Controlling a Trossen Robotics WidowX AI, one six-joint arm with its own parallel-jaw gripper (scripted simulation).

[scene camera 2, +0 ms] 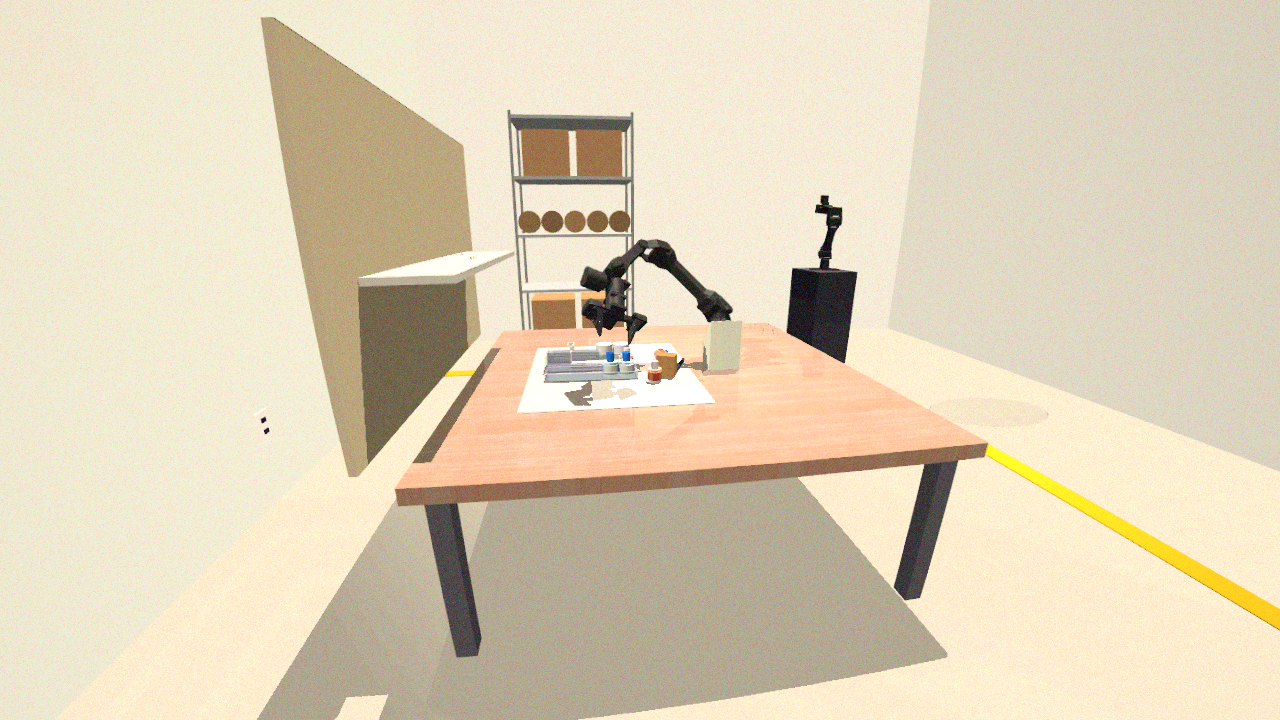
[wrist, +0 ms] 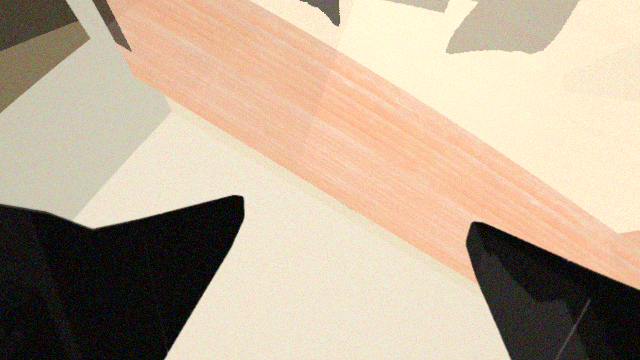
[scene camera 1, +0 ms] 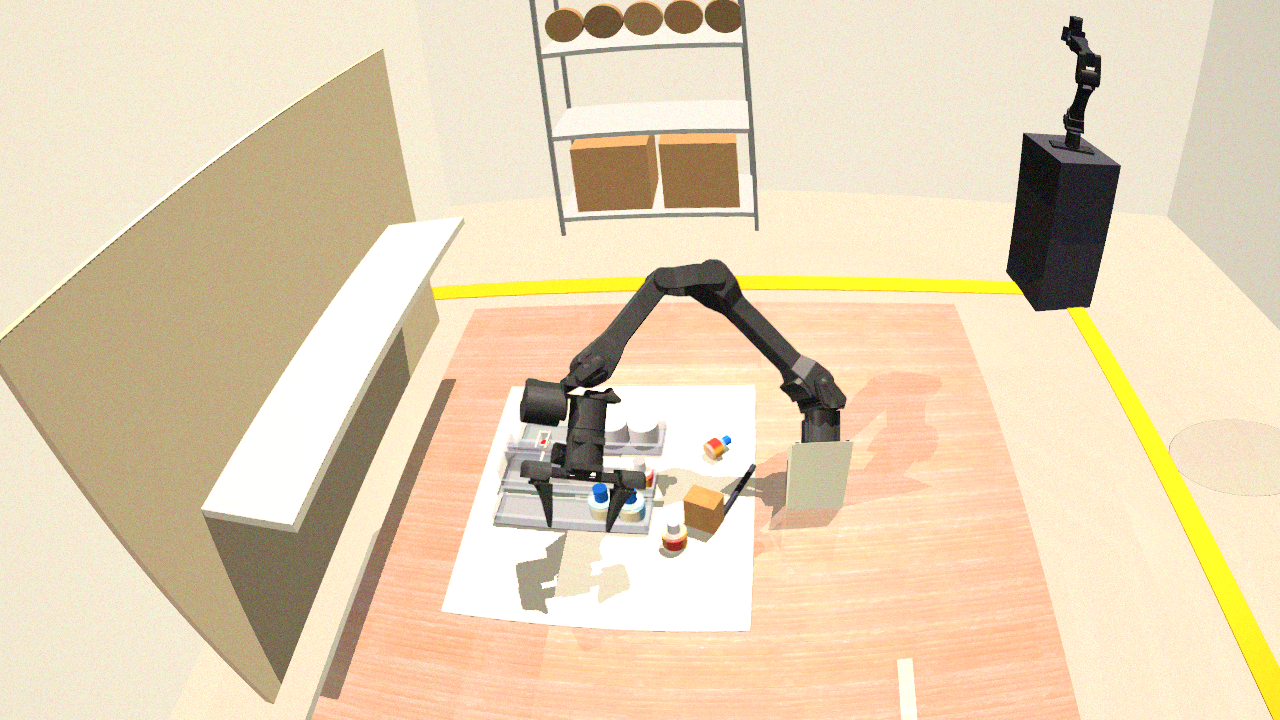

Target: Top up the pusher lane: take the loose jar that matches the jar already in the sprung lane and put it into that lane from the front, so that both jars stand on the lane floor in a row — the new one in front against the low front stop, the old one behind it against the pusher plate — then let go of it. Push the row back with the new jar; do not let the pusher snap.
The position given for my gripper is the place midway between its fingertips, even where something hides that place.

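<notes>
My gripper point(scene camera 1: 578, 529) open, holding nothing; visible too in scene camera 2 point(scene camera 2: 615, 340) and the wrist view point(wrist: 354, 219). Lane rack point(scene camera 1: 516, 451), also in scene camera 2 point(scene camera 2: 556, 358). Orange box point(scene camera 1: 703, 509), out of frame in the wrist view.
</notes>
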